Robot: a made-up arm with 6 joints. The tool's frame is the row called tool.
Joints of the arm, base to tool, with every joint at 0 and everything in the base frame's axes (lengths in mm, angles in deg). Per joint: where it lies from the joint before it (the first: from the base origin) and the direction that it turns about. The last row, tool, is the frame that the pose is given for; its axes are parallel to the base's.
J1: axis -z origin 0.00 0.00 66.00
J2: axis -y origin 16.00 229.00 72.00
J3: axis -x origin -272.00 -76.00 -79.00
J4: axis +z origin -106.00 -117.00 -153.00
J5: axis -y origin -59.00 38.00 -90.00
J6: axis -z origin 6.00 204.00 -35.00
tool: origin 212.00 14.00 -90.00
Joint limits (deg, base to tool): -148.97..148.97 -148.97..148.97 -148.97..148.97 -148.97..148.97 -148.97..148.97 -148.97..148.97
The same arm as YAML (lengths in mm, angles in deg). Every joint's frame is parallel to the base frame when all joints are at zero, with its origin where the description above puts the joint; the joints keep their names.
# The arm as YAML. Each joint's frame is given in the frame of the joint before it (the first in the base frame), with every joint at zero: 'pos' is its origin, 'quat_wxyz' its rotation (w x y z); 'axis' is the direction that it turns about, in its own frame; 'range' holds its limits. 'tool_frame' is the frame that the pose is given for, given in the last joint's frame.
length_unit: mm
angle_unit: deg
joints:
  - joint: J1
    pos: [0.0, 0.0, 66.0]
    quat_wxyz: [1.0, 0.0, 0.0, 0.0]
    axis: [0.0, 0.0, -1.0]
    range: [-148.97, 148.97]
  - joint: J2
    pos: [16.0, 229.0, 72.0]
    quat_wxyz: [1.0, 0.0, 0.0, 0.0]
    axis: [0.0, -1.0, 0.0]
    range: [-148.97, 148.97]
  - joint: J3
    pos: [-272.0, -76.0, -79.0]
    quat_wxyz: [1.0, 0.0, 0.0, 0.0]
    axis: [-1.0, 0.0, 0.0]
    range: [-148.97, 148.97]
  - joint: J4
    pos: [-106.0, -117.0, -153.0]
    quat_wxyz: [1.0, 0.0, 0.0, 0.0]
    axis: [0.0, 0.0, 1.0]
    range: [-148.97, 148.97]
  - joint: J5
    pos: [-59.0, 38.0, -90.0]
    quat_wxyz: [1.0, 0.0, 0.0, 0.0]
    axis: [0.0, -1.0, 0.0]
    range: [-148.97, 148.97]
  - joint: J6
    pos: [6.0, 204.0, -35.0]
    quat_wxyz: [1.0, 0.0, 0.0, 0.0]
    axis: [0.0, 0.0, -1.0]
    range: [-148.97, 148.97]
tool_frame:
  pos: [212.0, 14.0, -90.0]
  quat_wxyz: [1.0, 0.0, 0.0, 0.0]

